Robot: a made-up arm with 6 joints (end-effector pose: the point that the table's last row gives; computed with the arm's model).
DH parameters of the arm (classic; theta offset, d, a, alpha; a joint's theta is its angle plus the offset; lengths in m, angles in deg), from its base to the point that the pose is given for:
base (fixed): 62.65 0 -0.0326 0
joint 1: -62.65 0.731 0.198 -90
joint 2: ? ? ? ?
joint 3: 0.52 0.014 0.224 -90
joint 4: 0 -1.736 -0.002 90
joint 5: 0 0.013 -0.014 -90
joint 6: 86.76 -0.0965 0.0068 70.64
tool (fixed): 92.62 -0.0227 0 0
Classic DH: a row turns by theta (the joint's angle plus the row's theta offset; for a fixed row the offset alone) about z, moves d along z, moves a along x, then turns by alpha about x.
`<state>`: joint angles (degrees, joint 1 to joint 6).
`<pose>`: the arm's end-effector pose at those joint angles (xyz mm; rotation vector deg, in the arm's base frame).
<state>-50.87 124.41 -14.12 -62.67 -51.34 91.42</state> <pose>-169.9 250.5 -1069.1 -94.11 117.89 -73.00</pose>
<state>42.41 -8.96 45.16 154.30 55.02 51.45</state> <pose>694.2 667.4 3187.1 -76.23 148.93 -55.95</pose>
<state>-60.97 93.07 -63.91 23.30 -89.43 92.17</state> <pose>-306.6 316.1 -124.2 -38.53 77.78 7.96</pose>
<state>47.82 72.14 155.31 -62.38 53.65 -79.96</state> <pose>708.4 654.5 2819.3 26.90 118.39 56.01</pose>
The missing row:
joint 2: -89.48 0 0.885 180
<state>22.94 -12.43 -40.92 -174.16 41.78 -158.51</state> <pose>1531.6 616.0 865.9 -59.23 -35.65 -126.64</pose>
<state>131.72 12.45 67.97 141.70 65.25 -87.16</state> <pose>-896.3 907.1 3149.7 69.01 4.08 3.70</pose>
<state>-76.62 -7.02 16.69 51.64 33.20 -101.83</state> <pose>401.3 -1642.8 2575.0 -86.87 -14.01 125.65</pose>
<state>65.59 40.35 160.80 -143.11 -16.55 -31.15</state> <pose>-189.8 -372.4 2837.3 -36.22 57.09 50.06</pose>
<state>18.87 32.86 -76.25 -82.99 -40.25 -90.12</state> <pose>251.8 125.8 -314.7 37.55 -40.39 -6.75</pose>
